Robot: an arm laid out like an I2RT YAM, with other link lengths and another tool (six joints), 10 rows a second.
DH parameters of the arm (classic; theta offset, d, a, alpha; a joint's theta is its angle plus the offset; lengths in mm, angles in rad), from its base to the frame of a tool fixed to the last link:
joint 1: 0 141.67 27.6 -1.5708
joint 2: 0 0 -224.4 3.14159
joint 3: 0.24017 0 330.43 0
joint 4: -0.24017 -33 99.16 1.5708
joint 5: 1.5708 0 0 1.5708
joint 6: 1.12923 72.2 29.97 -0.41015
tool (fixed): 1.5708 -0.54 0 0
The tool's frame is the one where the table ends.
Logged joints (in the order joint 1, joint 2, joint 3, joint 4, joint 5, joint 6), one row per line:
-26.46, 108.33, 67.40, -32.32, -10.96, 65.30
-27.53, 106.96, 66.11, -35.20, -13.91, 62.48
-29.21, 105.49, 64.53, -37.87, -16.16, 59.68
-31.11, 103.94, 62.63, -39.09, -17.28, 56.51
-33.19, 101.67, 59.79, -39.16, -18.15, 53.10
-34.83, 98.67, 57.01, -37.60, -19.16, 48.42
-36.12, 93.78, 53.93, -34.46, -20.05, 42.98
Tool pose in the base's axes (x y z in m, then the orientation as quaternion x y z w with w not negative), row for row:
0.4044, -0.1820, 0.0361, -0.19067, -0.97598, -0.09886, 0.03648
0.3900, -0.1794, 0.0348, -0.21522, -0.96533, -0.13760, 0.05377
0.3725, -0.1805, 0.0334, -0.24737, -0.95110, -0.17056, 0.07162
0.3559, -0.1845, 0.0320, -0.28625, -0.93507, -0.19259, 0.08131
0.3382, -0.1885, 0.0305, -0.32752, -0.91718, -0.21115, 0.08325
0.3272, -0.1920, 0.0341, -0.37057, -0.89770, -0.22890, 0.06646
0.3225, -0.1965, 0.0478, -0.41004, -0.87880, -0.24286, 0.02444
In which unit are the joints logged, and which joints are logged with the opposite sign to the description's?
The joints are logged in degrees. Opposite sign: joint 6.
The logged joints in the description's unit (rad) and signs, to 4 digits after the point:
-0.4618, 1.8907, 1.1764, -0.5641, -0.1913, -1.1397
-0.4805, 1.8668, 1.1538, -0.6144, -0.2428, -1.0905
-0.5098, 1.8411, 1.1263, -0.6610, -0.2820, -1.0416
-0.5430, 1.8141, 1.0931, -0.6822, -0.3016, -0.9863
-0.5793, 1.7745, 1.0435, -0.6835, -0.3168, -0.9268
-0.6079, 1.7221, 0.9950, -0.6562, -0.3344, -0.8451
-0.6304, 1.6368, 0.9413, -0.6014, -0.3499, -0.7501

